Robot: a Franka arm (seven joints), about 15 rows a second.
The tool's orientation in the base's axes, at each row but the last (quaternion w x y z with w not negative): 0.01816 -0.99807 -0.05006 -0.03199; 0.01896 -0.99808 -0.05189 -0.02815; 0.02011 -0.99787 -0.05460 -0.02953; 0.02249 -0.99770 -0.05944 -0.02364; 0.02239 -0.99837 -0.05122 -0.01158; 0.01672 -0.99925 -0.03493 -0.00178; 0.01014 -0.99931 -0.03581 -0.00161
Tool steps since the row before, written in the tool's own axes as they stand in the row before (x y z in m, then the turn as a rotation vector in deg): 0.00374 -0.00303 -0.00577 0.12 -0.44 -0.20; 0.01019 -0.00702 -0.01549 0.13 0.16 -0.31; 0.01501 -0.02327 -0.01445 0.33 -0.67 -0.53; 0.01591 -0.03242 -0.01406 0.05 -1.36 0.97; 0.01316 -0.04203 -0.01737 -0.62 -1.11 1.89; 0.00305 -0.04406 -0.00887 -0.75 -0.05 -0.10; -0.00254 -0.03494 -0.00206 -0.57 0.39 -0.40
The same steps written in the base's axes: 0.00305 0.00315 0.00610 0.06 0.44 0.22; 0.00854 0.00739 0.01629 0.13 -0.16 0.31; 0.01151 0.02410 0.01619 0.22 0.68 0.57; 0.01127 0.03336 0.01619 -0.07 1.40 -0.91; 0.00841 0.04231 0.01951 -0.69 1.13 -1.86; -0.00006 0.04384 0.01035 -0.75 -0.01 0.10; -0.00504 0.03462 0.00275 -0.54 -0.44 0.39
